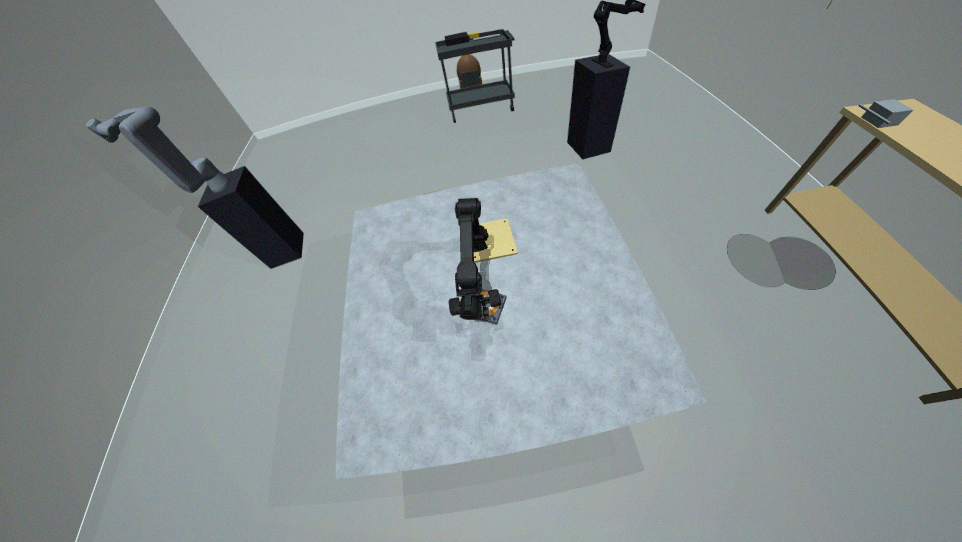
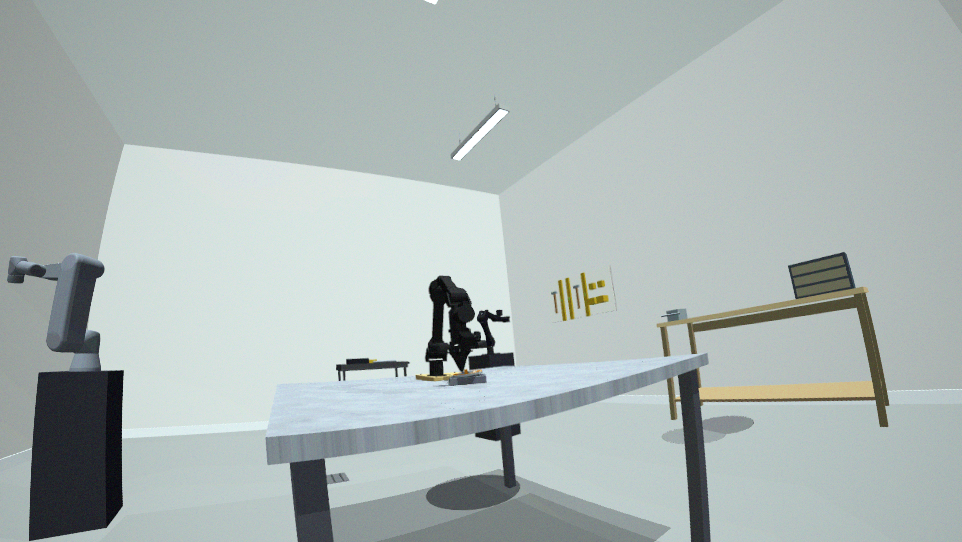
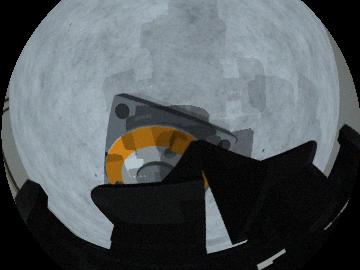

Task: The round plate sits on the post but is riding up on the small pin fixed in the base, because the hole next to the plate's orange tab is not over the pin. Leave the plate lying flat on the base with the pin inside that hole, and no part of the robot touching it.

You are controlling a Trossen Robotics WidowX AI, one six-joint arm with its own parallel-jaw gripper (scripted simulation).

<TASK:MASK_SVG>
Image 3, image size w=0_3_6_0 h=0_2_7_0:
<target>my gripper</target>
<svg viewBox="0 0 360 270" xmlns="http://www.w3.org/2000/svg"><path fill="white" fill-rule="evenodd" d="M360 134L347 124L341 126L337 138L341 147L329 176L325 176L324 172L312 163L317 150L315 140L308 140L301 146L263 160L236 154L204 139L191 140L179 162L161 182L103 186L100 184L93 187L92 202L107 216L109 222L113 223L109 250L81 239L69 231L69 228L48 210L49 196L45 194L40 183L27 179L19 194L16 194L15 203L33 238L63 270L257 270L257 264L272 258L284 248L284 254L272 260L272 264L261 270L300 270L327 242L344 211L340 216L337 215L351 198L359 170ZM203 172L232 244L247 240L247 243L207 254L207 210Z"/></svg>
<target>round plate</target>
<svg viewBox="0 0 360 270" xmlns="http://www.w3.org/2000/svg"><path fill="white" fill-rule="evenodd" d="M199 139L191 134L191 132L181 130L181 128L169 126L169 124L153 123L133 127L132 130L128 130L125 134L117 136L115 144L112 144L112 147L109 148L108 156L105 158L107 159L107 162L105 162L107 170L105 171L107 171L108 180L111 184L121 184L119 180L123 184L137 184L137 171L145 163L152 162L152 160L153 162L164 162L169 164L169 166L175 167L181 156L183 156L184 151L187 150L191 140ZM165 148L169 147L169 150L173 151L173 154L165 154Z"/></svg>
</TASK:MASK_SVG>
